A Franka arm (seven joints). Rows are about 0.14 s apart.
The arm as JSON. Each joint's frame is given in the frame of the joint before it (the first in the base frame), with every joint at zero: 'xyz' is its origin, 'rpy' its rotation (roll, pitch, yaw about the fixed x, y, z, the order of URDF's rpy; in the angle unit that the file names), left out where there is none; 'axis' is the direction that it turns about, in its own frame. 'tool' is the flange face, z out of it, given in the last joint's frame.
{
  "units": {
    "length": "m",
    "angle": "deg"
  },
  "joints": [
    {
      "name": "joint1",
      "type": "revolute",
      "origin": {
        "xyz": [
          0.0,
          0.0,
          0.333
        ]
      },
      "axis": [
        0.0,
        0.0,
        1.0
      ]
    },
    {
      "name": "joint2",
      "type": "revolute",
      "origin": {
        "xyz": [
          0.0,
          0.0,
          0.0
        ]
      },
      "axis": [
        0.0,
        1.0,
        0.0
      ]
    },
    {
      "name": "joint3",
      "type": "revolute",
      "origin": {
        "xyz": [
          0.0,
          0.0,
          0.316
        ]
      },
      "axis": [
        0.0,
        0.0,
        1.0
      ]
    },
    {
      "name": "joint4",
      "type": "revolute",
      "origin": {
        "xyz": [
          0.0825,
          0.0,
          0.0
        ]
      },
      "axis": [
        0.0,
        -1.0,
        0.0
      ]
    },
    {
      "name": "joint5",
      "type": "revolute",
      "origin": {
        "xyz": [
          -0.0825,
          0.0,
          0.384
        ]
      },
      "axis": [
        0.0,
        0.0,
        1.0
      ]
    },
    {
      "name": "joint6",
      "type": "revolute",
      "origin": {
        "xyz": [
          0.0,
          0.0,
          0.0
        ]
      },
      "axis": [
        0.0,
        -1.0,
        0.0
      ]
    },
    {
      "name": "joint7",
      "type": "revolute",
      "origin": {
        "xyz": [
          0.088,
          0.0,
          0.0
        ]
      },
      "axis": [
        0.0,
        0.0,
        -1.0
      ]
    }
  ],
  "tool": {
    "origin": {
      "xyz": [
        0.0,
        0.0,
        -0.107
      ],
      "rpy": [
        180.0,
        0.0,
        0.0
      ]
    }
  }
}
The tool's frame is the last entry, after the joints.
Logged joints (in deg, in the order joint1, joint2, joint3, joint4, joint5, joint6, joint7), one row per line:
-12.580, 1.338, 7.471, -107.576, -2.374, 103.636, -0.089
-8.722, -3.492, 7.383, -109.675, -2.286, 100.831, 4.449
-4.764, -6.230, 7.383, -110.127, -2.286, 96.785, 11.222
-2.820, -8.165, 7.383, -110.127, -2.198, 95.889, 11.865
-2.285, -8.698, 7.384, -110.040, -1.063, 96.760, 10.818
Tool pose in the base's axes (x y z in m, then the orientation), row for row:
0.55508, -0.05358, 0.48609, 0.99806, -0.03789, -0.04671, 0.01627
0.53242, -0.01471, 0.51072, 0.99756, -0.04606, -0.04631, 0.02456
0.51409, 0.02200, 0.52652, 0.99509, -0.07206, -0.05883, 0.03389
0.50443, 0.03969, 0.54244, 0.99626, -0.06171, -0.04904, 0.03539
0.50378, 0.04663, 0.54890, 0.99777, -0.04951, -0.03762, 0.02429
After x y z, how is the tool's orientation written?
As a quaternion, x y z w.
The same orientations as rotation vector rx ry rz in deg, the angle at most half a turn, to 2 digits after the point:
177.81, -6.75, -8.32
176.81, -8.16, -8.21
175.35, -12.70, -10.37
175.40, -10.86, -8.63
176.87, -8.78, -6.67

